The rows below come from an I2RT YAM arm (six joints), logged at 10 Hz.
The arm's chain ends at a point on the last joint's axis. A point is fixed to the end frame.
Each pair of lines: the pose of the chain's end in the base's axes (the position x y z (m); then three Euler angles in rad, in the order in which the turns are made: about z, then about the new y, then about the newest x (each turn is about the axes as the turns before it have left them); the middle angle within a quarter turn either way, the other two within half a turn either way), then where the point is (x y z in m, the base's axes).
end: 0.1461, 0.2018, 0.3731, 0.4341, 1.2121, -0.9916
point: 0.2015 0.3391 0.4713
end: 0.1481, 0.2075, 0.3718, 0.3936, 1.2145, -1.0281
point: 0.2040 0.3457 0.4684
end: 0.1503, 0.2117, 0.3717, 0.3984, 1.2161, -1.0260
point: 0.2060 0.3501 0.4682
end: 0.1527, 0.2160, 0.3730, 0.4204, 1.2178, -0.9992
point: 0.2094 0.3534 0.4703
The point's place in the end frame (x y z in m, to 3 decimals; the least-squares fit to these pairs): -0.054 -0.058 0.159
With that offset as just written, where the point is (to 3 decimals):
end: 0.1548, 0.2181, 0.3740, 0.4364, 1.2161, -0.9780
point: 0.212 0.355 0.472
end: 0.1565, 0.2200, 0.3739, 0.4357, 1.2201, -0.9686
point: 0.216 0.356 0.472
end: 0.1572, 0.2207, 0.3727, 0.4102, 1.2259, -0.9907
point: 0.217 0.357 0.469
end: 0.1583, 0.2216, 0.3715, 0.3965, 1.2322, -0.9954
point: 0.220 0.358 0.467
